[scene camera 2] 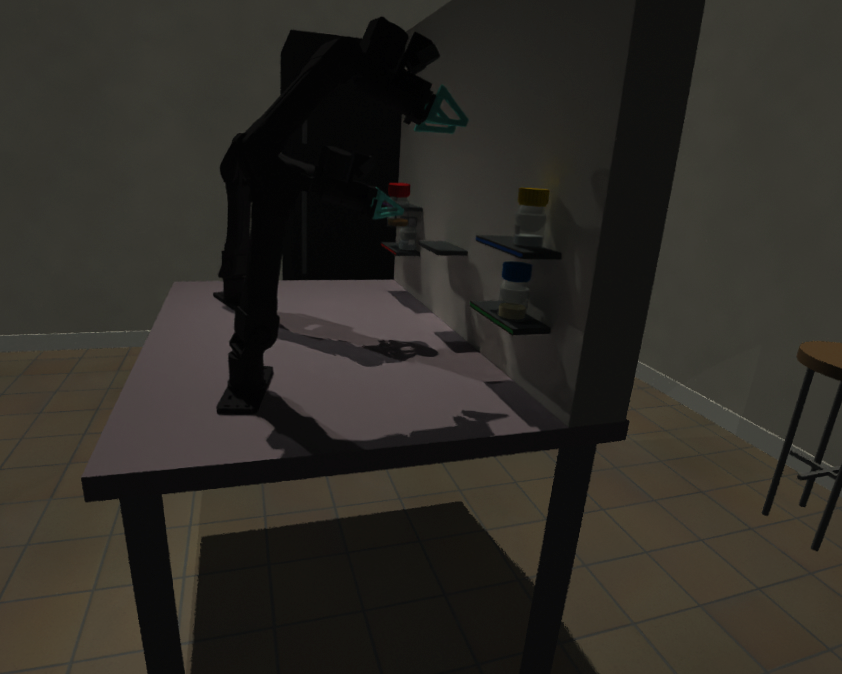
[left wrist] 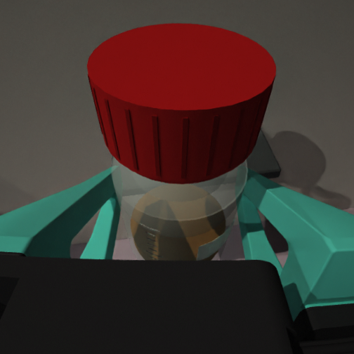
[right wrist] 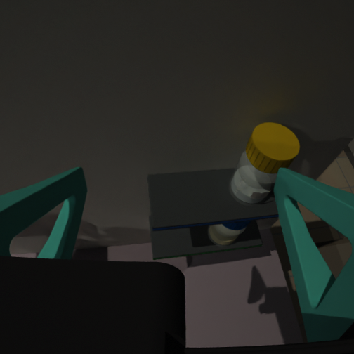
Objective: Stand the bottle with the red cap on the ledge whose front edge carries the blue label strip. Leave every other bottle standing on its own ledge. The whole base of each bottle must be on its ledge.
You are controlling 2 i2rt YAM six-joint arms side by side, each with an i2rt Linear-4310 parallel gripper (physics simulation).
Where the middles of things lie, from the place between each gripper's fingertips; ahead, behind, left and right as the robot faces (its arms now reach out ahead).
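Labels:
The yellow-capped bottle [right wrist: 271,145] is 13 cm to the right of my right hand and 10 cm ahead of it, and it sits 15 cm below that hand. Measured from my right hand again, the blue-capped bottle [right wrist: 224,234] is 12 cm to the right, 8 cm ahead and 29 cm below. The red-capped bottle [left wrist: 180,105] is 33 cm to the left of my right hand, 18 cm below it and 1 cm behind it.
As for my left hand, the red-capped bottle is 1 cm above it and 1 cm behind it. The yellow-capped bottle is 46 cm to the right of my left hand, and it is also 10 cm ahead of that hand and 4 cm above it. With the blue-capped bottle, I find 45 cm to the right of my left hand, 9 cm ahead of it and 10 cm below it.

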